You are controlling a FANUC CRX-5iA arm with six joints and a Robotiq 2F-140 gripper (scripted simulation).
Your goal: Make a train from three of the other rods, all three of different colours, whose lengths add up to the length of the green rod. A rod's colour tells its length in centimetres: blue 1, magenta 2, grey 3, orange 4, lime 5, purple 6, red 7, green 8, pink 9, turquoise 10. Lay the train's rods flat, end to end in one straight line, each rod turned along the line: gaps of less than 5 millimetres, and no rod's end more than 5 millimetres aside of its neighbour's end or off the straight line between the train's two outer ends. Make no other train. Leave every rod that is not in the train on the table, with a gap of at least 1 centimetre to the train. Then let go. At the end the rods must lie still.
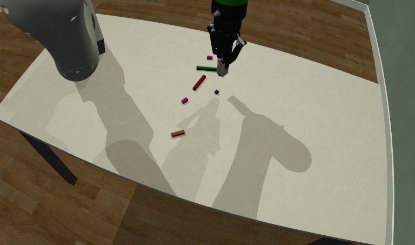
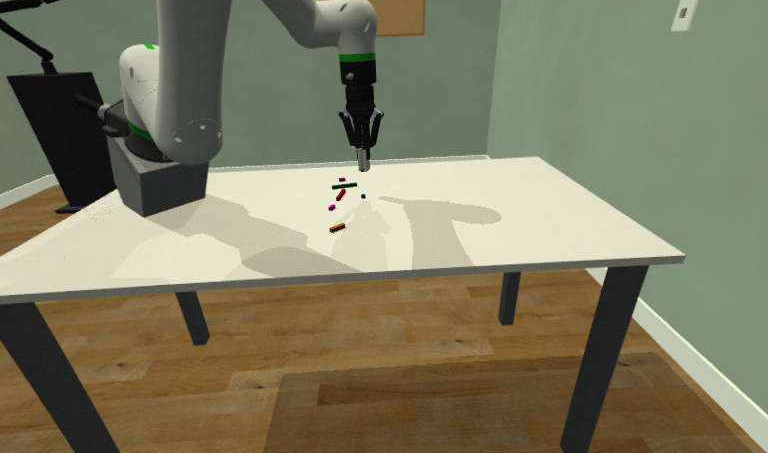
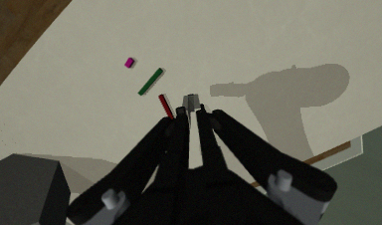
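My gripper is now 110 mm above the small blue rod, 20 mm to the left of it and 10 mm past it. Also, from my hand: grey rod 30 mm below; then green rod 110 mm below, 80 mm behind, 60 mm to the left; then red rod 110 mm below, 80 mm behind, 10 mm to the right.
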